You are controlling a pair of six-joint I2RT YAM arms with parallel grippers.
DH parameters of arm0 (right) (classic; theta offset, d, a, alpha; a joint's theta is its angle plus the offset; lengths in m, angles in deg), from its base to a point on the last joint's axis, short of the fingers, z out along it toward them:
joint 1: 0 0.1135 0.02 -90
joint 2: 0 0 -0.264 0
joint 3: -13.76 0 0.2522 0
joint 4: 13.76 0 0.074 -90
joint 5: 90 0 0 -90
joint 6: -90 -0.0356 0 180
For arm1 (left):
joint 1: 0 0.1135 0.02 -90
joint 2: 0 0 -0.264 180
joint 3: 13.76 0 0.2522 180
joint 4: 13.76 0 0.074 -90
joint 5: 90 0 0 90
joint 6: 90 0.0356 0 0
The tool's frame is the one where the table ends.
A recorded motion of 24 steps. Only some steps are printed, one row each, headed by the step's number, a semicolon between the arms.
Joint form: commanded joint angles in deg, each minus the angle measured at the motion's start. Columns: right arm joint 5, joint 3, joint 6, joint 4, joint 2, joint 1; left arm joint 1, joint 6, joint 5, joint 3, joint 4, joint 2.
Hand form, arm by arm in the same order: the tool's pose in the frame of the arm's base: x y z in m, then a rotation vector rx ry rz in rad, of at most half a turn. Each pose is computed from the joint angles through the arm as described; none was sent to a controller.
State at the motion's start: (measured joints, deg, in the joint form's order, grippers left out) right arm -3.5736 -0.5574 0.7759 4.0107 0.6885 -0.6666; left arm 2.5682 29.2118 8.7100 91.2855 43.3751 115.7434
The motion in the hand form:
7: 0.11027 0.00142 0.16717 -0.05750 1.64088 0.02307; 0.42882 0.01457 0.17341 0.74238 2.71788 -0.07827
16: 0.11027 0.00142 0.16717 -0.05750 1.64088 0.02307; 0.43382 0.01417 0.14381 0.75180 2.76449 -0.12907
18: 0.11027 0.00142 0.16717 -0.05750 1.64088 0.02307; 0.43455 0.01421 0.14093 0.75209 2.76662 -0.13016
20: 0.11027 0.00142 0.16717 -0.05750 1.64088 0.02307; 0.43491 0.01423 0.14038 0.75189 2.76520 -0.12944
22: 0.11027 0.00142 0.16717 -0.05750 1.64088 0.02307; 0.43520 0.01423 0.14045 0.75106 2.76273 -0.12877
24: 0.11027 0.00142 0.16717 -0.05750 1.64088 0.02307; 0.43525 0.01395 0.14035 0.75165 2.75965 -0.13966
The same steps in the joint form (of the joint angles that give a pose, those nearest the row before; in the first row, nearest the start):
7: 0.44 0.24 0.59 0.04 -0.35 0.39; 0.09 2.73 -0.13 0.76 1.55 4.61
16: 0.44 0.24 0.59 0.04 -0.35 0.39; 0.09 2.73 0.90 0.77 0.63 8.81
18: 0.44 0.24 0.59 0.04 -0.35 0.39; 0.09 2.73 0.90 0.76 0.35 9.22
20: 0.44 0.24 0.59 0.04 -0.35 0.39; 0.09 2.73 0.90 0.76 0.17 9.31
22: 0.44 0.24 0.59 0.04 -0.35 0.39; 0.09 2.71 0.92 0.77 0.02 9.31
24: 0.44 0.24 0.59 0.04 -0.35 0.39; 0.09 2.71 1.38 0.77 0.00 9.33

